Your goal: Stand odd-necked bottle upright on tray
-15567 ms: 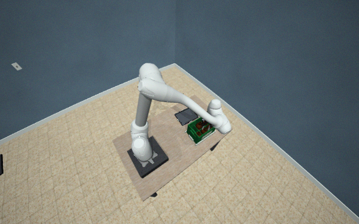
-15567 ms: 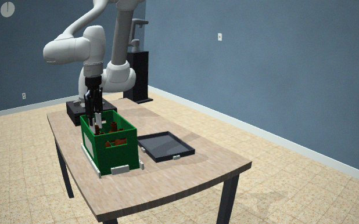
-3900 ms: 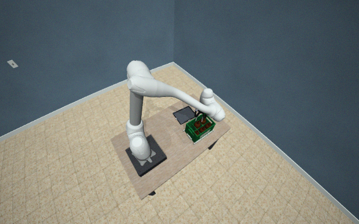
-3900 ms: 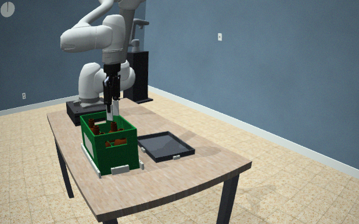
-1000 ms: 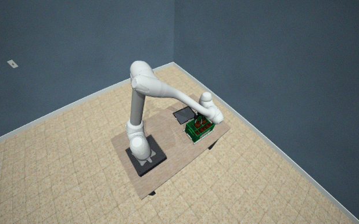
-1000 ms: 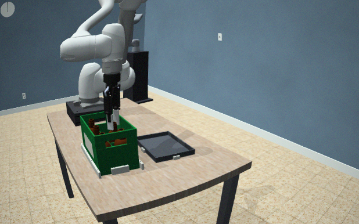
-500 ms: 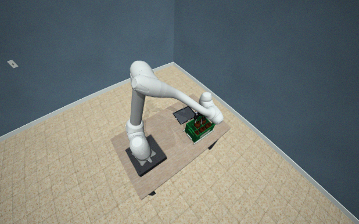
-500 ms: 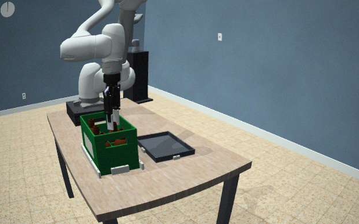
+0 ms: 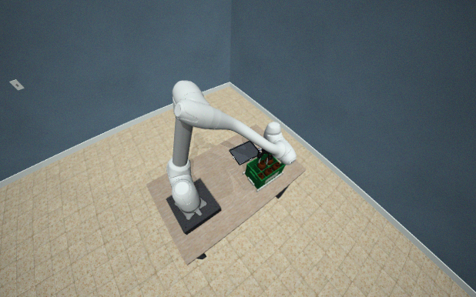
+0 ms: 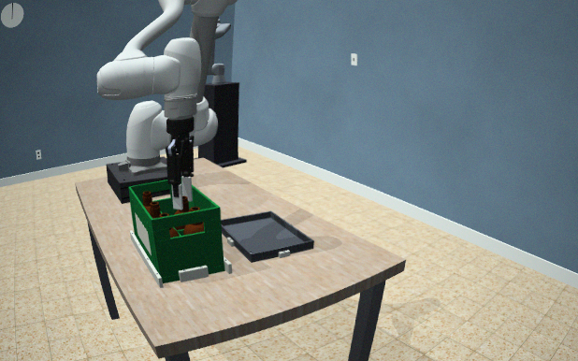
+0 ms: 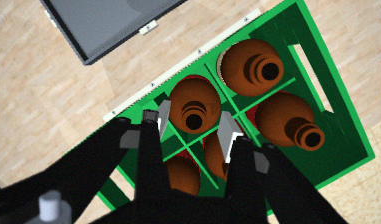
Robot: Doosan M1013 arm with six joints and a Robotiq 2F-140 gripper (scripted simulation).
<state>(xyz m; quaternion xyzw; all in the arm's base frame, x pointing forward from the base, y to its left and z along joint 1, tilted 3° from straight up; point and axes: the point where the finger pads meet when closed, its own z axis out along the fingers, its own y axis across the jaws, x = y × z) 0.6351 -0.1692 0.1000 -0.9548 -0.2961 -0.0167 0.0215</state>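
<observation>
Right now my hand is 10 mm past the green crate, 40 mm to the left of it and 90 mm above it. Also, from my hand: dark tray (50 mm ahead, 230 mm to the left, 160 mm below); then brown bottle (90 mm ahead, 10 mm to the right, 90 mm below).
</observation>
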